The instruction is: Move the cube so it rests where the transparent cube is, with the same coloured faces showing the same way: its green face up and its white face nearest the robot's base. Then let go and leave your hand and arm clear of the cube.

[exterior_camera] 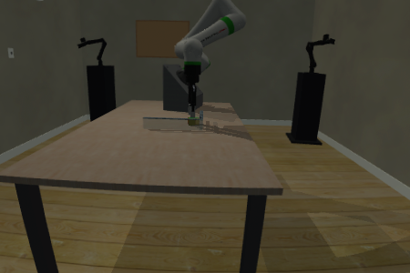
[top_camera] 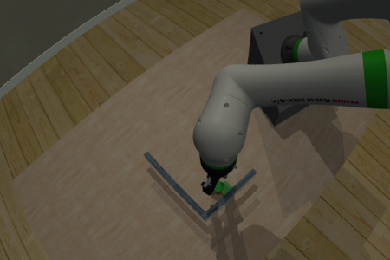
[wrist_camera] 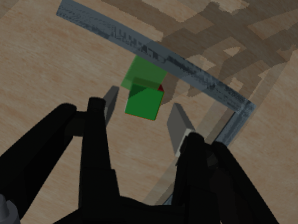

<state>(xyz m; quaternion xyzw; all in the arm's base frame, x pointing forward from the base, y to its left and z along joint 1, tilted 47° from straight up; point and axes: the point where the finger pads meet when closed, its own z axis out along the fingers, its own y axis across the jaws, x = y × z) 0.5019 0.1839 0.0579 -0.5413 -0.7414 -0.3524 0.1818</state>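
Right now my hand is 6 cm above the transparent cube, 2 cm to the right of it and 2 cm past it. Round my hand: wall (5 cm to the left, 4 cm below, 1 cm behind).
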